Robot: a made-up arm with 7 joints. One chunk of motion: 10 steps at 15 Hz.
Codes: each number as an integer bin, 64 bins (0 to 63) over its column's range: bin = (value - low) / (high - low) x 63, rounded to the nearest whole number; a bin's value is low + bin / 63 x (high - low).
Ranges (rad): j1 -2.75..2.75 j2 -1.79..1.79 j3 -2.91..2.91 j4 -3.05..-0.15 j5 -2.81..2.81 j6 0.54..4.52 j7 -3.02..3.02
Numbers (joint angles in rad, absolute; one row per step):
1: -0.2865 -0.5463 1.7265 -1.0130 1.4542 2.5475 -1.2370
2: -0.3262 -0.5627 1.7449 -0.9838 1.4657 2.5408 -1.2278
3: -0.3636 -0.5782 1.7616 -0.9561 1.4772 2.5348 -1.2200
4: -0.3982 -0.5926 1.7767 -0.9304 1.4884 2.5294 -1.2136
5: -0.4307 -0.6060 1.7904 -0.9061 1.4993 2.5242 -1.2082
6: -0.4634 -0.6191 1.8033 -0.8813 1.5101 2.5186 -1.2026
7: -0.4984 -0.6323 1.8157 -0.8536 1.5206 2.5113 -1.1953
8: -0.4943 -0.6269 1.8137 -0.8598 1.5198 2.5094 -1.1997
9: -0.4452 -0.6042 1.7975 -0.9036 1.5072 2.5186 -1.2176
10: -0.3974 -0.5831 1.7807 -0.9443 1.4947 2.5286 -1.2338
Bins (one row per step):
1: 28 22 50 44 48 32 19
2: 28 22 50 45 48 32 19
3: 27 21 51 45 48 32 19
4: 27 21 51 46 48 31 19
5: 27 21 51 47 48 31 19
6: 26 21 51 47 48 31 19
7: 26 20 51 48 49 31 19
8: 26 20 51 48 49 31 19
9: 26 21 51 47 48 31 19
10: 27 21 51 46 48 31 19

